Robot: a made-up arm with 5 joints. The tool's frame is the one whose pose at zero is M.
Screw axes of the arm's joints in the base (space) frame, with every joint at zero. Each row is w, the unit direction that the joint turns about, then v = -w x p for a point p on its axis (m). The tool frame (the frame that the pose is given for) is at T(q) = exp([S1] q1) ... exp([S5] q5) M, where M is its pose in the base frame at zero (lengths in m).
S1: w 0 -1 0 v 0.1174 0 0
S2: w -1 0 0 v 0 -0.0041 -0.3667
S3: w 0 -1 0 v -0.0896 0 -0.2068
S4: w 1 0 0 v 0 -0.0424 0.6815
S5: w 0 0 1 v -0.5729 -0.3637 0
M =
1 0 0 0.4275
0 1 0 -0.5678
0 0 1 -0.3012
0 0 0 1
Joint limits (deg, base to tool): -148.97..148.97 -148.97..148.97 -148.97..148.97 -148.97..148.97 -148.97..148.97
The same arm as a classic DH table. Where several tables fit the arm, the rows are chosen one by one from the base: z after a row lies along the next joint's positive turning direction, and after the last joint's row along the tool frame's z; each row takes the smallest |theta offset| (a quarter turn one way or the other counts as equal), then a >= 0, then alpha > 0; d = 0 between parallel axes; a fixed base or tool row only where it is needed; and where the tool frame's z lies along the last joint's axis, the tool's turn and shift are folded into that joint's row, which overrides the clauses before.
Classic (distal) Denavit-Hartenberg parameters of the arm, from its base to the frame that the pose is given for. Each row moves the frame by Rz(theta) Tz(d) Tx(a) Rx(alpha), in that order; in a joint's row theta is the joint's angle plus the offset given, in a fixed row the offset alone. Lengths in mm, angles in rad.
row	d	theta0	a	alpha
base (fixed)	117.4	0	0	1.5708
joint 1	366.7	-1.5708	113.3	1.5708
joint 2	-206.8	0	93.7	-1.5708
joint 3	314.8	0	-47.2	-1.5708
joint 4	156.9	1.5708	108.6	-1.5708
joint 5	0	-1.491	64	0
tool (fixed)	-258.8	-0.0798	0	0
Joint limits (rad, base to tool): -2.6..2.6 -2.6..2.6 -2.6..2.6 -2.6..2.6 -2.6..2.6

